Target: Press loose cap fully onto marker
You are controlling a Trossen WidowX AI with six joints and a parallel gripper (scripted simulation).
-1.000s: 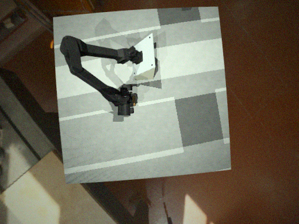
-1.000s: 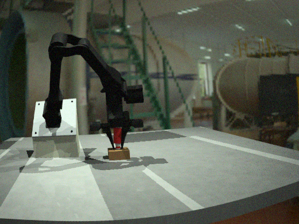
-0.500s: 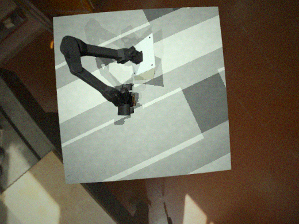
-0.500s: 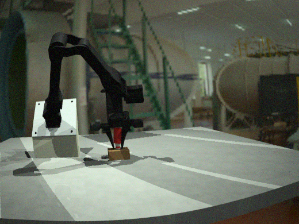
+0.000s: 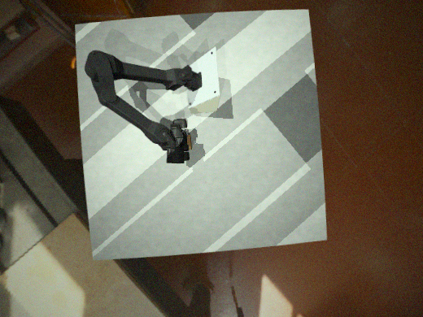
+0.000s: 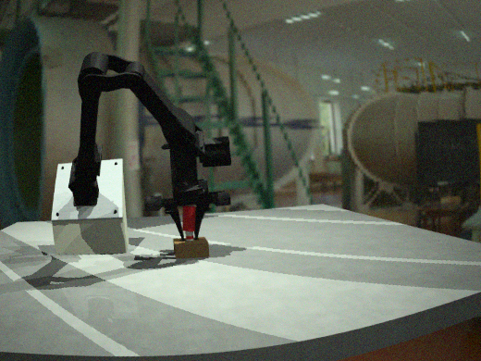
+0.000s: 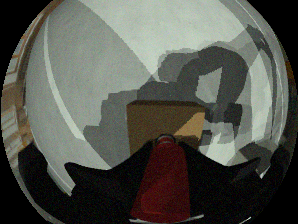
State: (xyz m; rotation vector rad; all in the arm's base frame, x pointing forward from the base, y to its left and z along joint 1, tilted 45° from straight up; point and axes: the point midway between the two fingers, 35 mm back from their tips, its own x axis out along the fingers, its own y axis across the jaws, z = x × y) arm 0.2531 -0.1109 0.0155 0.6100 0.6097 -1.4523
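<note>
My gripper tip is now 5 cm below the red cap. Also, from my gripper tip: brown holder block 2 cm below.
</note>
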